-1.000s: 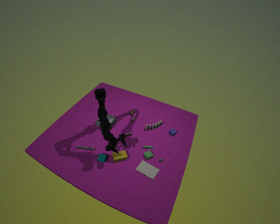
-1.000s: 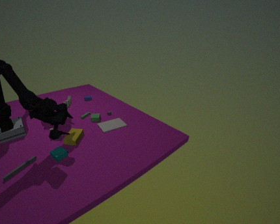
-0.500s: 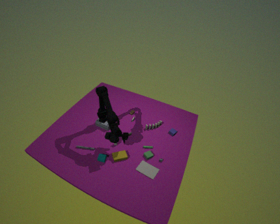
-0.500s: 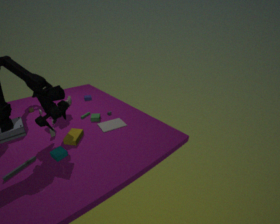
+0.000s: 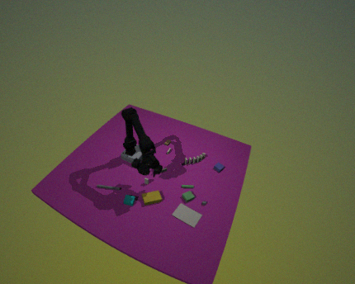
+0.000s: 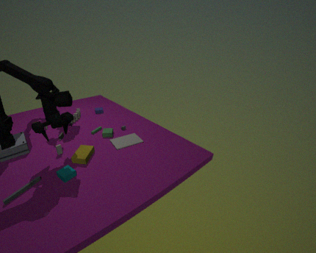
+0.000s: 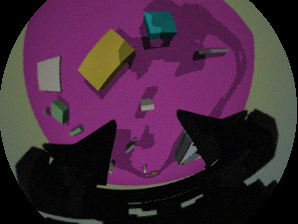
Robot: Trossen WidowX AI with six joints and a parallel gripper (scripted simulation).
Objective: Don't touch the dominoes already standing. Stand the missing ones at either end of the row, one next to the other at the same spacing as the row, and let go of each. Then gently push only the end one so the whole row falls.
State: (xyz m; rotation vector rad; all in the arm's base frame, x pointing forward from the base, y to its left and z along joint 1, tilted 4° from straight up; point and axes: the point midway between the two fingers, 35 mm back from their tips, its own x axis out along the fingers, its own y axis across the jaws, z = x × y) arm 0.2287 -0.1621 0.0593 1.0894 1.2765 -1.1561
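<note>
The yellow block is 100 mm to the right of my gripper tip, 80 mm below it and 80 mm ahead of it. Round my gripper tip: grey bar (210 mm behind, 160 mm to the right, 90 mm below); teal block (180 mm to the right, 80 mm below, 30 mm behind); green stick (260 mm ahead, 100 mm to the left, 90 mm below).
</note>
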